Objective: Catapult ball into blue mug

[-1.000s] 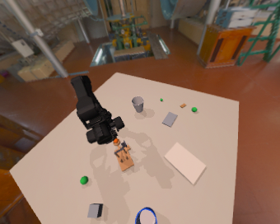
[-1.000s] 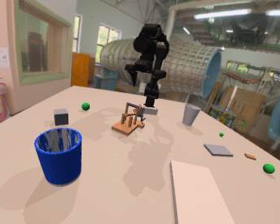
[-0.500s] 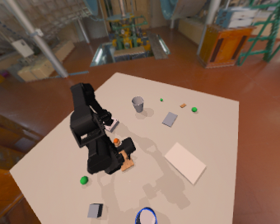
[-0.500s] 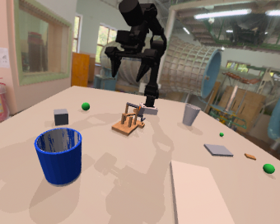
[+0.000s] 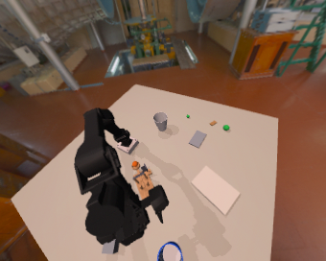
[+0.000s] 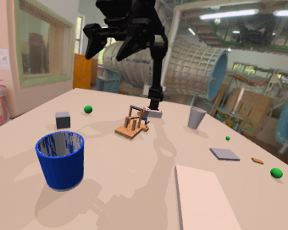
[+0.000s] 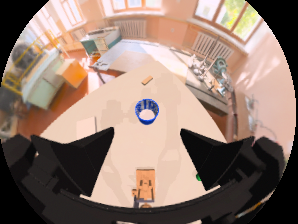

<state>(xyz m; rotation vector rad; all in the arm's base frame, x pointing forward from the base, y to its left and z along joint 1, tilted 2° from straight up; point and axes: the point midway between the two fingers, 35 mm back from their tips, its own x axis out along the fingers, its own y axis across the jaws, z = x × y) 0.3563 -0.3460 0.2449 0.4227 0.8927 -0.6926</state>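
My gripper tip is now 23 cm to the right of the orange ball, 23 cm past it and 21 cm above it. From my gripper tip the other things lie so: blue mug 24 cm below, 7 cm to the right, 7 cm ahead; then grey cube 24 cm below, 18 cm behind, 13 cm to the right; then wooden catapult 22 cm below, 20 cm to the left, 17 cm behind.
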